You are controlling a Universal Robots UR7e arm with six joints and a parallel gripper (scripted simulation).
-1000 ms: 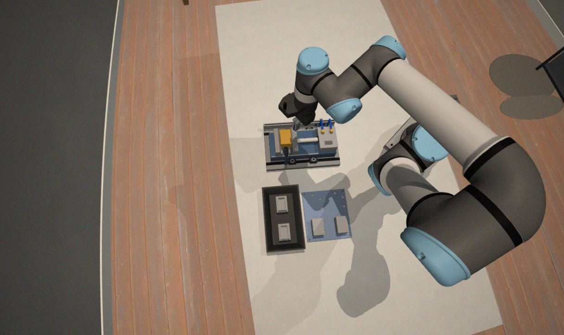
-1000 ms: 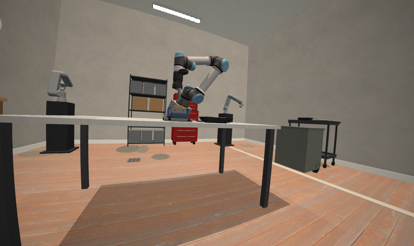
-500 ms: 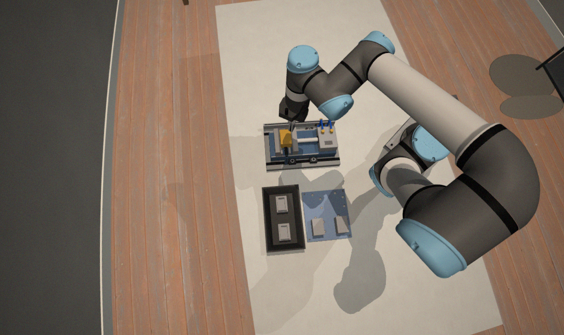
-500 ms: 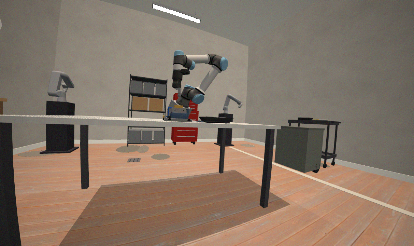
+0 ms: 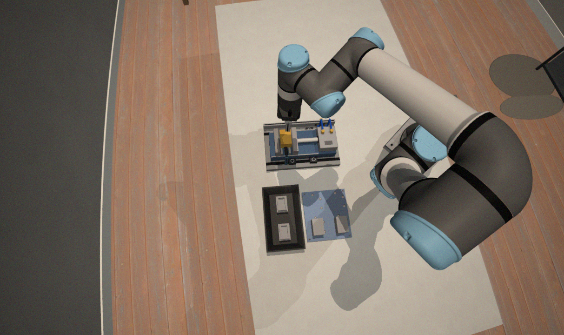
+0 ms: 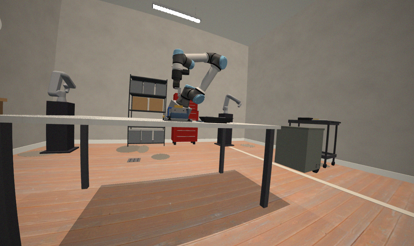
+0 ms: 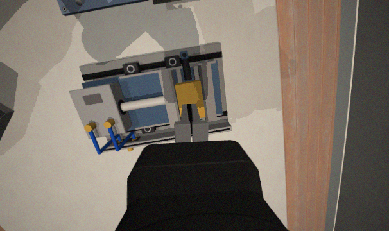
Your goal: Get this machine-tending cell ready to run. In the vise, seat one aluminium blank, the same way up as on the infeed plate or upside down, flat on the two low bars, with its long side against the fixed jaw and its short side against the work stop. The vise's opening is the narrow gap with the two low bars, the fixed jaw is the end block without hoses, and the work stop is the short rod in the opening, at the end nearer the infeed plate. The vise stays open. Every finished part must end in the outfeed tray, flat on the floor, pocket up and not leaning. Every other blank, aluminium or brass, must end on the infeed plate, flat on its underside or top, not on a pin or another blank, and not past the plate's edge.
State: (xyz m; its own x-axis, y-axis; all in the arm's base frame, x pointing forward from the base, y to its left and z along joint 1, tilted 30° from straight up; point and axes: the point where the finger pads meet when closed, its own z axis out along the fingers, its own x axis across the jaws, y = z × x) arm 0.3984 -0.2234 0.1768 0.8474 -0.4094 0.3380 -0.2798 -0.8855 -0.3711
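The brass blank lies 10 cm below my hand. From my hand the other things lie so: black work stop rod: 1 cm ahead, 5 cm to the left, 11 cm below; then moving jaw: 3 cm behind, 1 cm to the left, 12 cm below; then fixed jaw: 4 cm ahead, 1 cm to the right, 12 cm below.
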